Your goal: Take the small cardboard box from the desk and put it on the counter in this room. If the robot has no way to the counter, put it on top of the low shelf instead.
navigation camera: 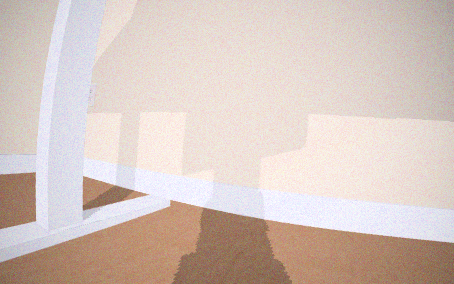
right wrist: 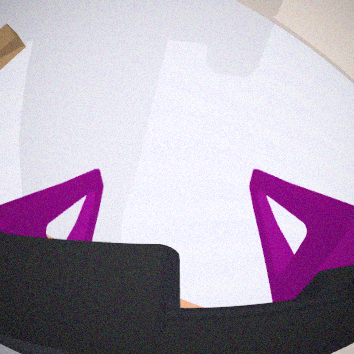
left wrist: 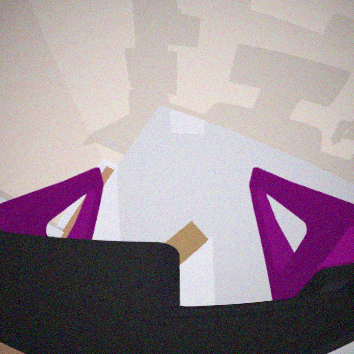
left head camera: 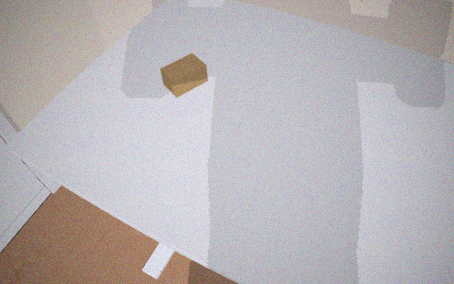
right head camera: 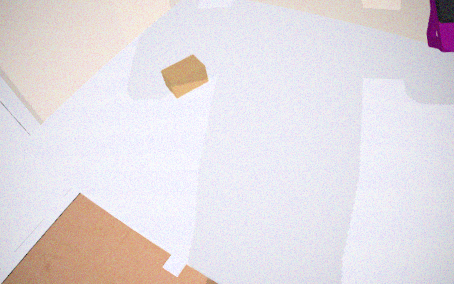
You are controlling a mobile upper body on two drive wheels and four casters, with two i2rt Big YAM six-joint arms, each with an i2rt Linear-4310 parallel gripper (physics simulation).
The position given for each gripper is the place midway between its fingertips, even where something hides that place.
Note:
In view: the left gripper (left wrist: 175, 175), the right gripper (right wrist: 175, 176), a small brown cardboard box (left head camera: 189, 72) and a white desk (left head camera: 310, 146).
The small brown cardboard box is seen too in the left wrist view (left wrist: 189, 238) and in the right head camera view (right head camera: 189, 73). The white desk shows as well in the navigation camera view (navigation camera: 60, 217), in the right wrist view (right wrist: 175, 111), in the left wrist view (left wrist: 179, 168) and in the right head camera view (right head camera: 315, 144). The navigation camera view misses the small brown cardboard box: it is out of frame.

